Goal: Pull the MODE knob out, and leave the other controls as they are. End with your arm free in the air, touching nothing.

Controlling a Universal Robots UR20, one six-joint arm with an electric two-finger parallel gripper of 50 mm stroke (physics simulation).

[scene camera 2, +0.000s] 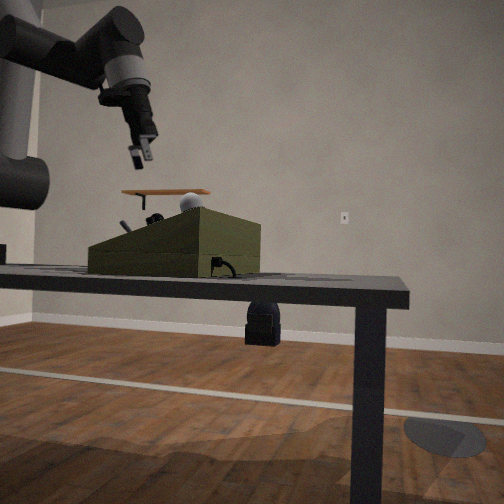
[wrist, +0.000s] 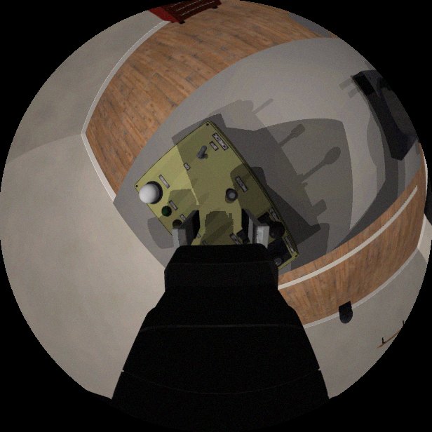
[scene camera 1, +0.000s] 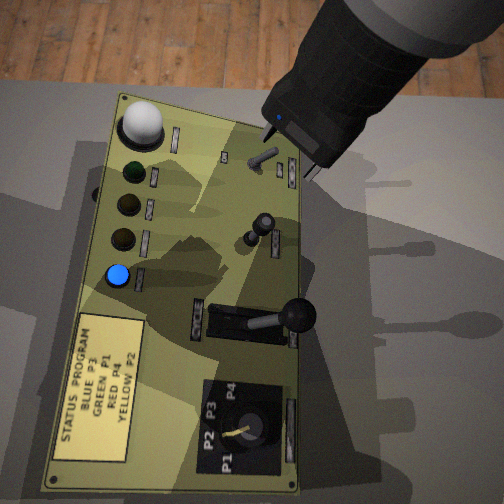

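Observation:
The MODE knob (scene camera 1: 264, 223) (wrist: 231, 194) has a small black head that stands off the panel face on a short stem, with a dark collar at its foot. It sits on the olive control panel (scene camera 1: 170, 360) (scene camera 2: 230, 240) (wrist: 212, 172). My gripper (scene camera 1: 286, 159) (scene camera 2: 143, 163) (wrist: 220, 217) is open, with no object between its fingers. It hangs in the air well above the panel, apart from the knob and the other controls. In scene camera 2 a gap shows between the fingertips and the panel.
The toggle lever (scene camera 1: 265, 157) (wrist: 202, 152) leans toward OFF. The black ball lever (scene camera 1: 297, 315) stands at the slot end away from the CYCLE label. The selector (scene camera 1: 250, 426) points toward P2. The blue lamp (scene camera 1: 118, 275) is lit. A white dome (scene camera 1: 143, 123) (scene camera 2: 190, 202) (wrist: 150, 193) rises at one corner.

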